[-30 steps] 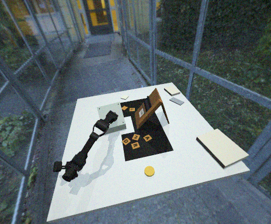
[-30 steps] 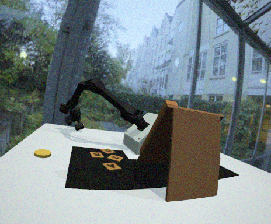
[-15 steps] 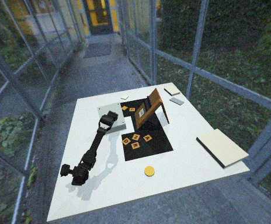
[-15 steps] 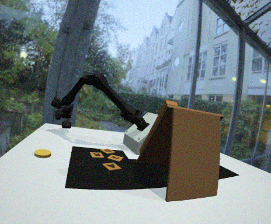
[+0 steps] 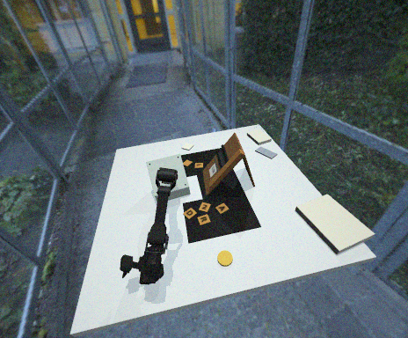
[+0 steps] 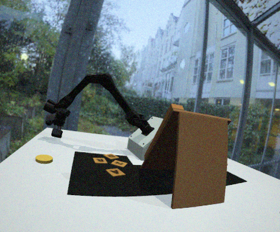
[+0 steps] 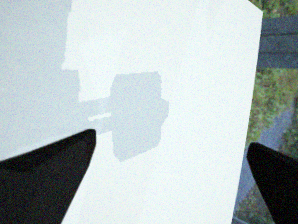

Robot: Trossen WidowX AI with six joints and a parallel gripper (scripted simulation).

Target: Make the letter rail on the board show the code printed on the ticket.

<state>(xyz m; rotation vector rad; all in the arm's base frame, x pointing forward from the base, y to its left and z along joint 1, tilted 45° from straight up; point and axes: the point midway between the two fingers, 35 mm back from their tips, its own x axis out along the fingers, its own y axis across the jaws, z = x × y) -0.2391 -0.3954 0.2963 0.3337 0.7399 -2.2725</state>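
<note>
Now: the yellow disc 41 cm ahead of my gripper tip, 3 cm to the right of it and 3 cm below it. Also, from my gripper tip: black mat: 47 cm ahead, 47 cm to the left, 4 cm below; tile r: 38 cm ahead, 21 cm to the left, 4 cm below; orange tile marked 2: 41 cm ahead, 29 cm to the left, 4 cm below.
</note>
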